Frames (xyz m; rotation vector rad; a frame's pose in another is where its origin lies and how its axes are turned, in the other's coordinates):
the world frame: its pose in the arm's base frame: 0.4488 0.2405 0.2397 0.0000 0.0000 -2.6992
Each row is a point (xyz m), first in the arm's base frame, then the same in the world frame.
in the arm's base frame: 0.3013 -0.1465 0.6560
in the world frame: 0.2990 0.2866 0.4163
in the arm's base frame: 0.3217 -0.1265 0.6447
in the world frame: 0.2720 0.2773 0.4050
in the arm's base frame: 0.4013 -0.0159 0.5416
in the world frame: 0.1527 0.2114 0.3019
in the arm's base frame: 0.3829 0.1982 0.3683
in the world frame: 0.0777 0.0100 0.1286
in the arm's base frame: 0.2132 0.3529 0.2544
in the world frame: 0.1648 -0.2024 0.0147
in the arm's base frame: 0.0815 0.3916 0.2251
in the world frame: 0.2673 -0.2938 -0.0146
